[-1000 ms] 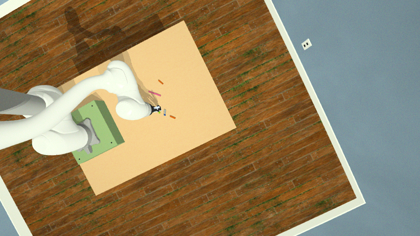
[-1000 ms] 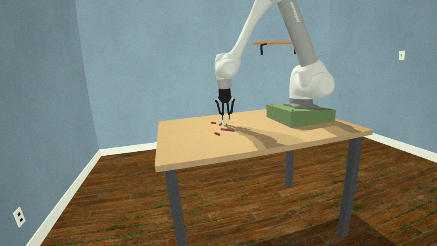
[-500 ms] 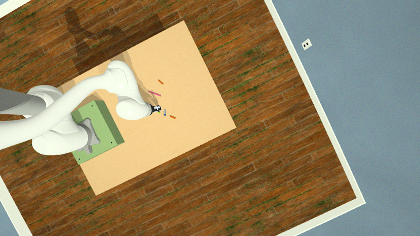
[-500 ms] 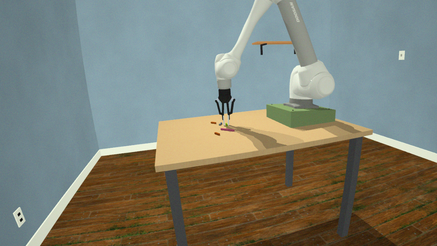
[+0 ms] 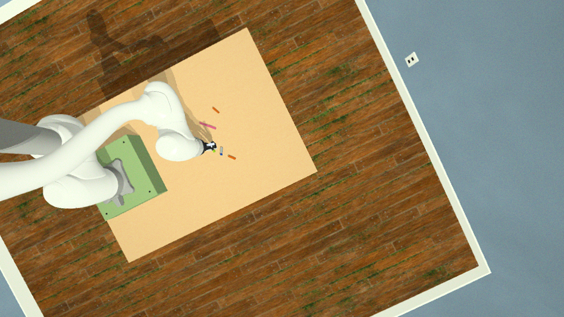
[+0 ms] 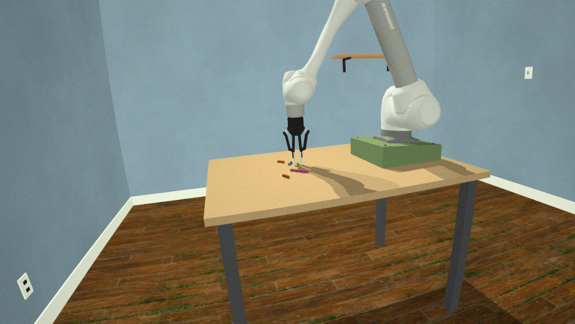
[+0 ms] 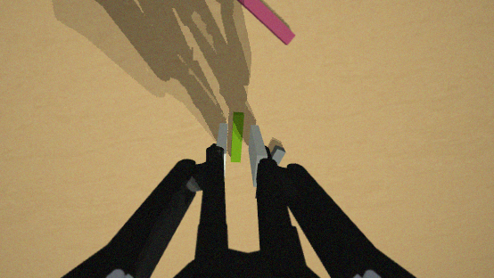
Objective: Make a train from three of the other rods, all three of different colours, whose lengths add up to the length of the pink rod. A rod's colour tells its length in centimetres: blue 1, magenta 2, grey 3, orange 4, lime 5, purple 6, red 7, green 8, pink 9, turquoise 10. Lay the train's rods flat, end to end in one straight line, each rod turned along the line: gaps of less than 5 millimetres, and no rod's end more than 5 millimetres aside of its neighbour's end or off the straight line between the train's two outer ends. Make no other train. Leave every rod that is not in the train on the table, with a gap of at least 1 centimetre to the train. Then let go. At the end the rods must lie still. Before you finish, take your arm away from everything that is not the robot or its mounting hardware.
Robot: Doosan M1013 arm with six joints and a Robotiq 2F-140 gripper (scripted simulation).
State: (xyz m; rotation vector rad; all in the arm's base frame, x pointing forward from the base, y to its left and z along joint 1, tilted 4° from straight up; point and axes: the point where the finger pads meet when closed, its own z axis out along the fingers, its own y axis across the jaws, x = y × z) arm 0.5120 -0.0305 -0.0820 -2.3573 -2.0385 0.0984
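Right now the lime rod is 30 mm below my hand. The rest, counted from my hand: blue rod (30 mm ahead, 50 mm to the right, 30 mm below); grey rod (40 mm ahead, 30 mm to the right, 30 mm below); pink rod (20 mm ahead, 120 mm to the left, 30 mm below).
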